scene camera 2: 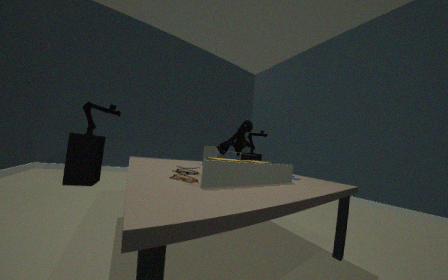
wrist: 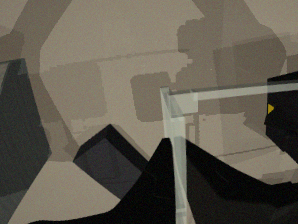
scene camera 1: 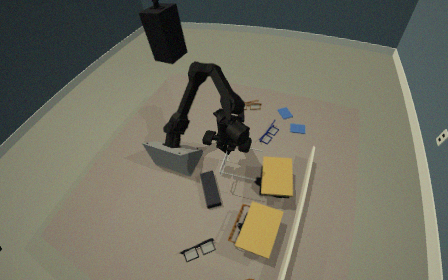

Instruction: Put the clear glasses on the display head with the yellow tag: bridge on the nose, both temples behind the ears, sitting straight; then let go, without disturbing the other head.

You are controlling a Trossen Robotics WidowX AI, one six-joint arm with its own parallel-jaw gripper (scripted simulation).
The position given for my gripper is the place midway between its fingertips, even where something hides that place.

In view: my gripper (wrist: 171,144) and a black case (wrist: 107,157).
Scene camera 2 does not show the black case, which is hidden by a long pale board.
